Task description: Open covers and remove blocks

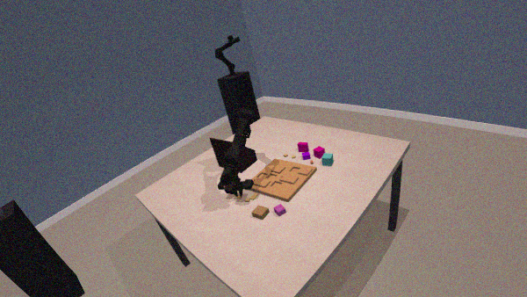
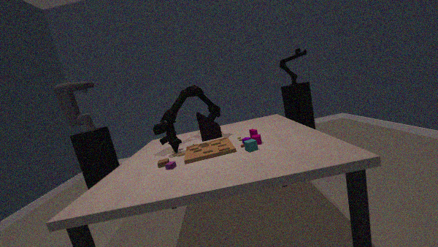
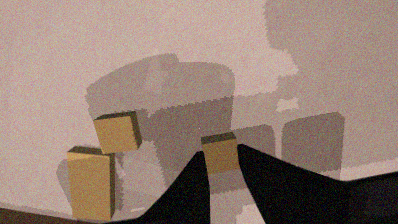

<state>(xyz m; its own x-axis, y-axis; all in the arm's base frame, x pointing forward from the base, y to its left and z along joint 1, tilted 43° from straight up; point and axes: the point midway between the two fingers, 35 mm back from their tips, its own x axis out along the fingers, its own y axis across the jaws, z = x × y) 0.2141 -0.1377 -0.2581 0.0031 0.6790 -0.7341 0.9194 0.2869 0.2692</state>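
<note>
Right now my gripper tip is 80 mm past the tiny grey block and 20 mm to the right of it. Round my gripper tip: small orange block 200 mm ahead, 430 mm to the left; brown block 190 mm ahead, 50 mm to the right, 10 mm above; teal block 300 mm ahead, 450 mm to the left, 20 mm above.
</note>
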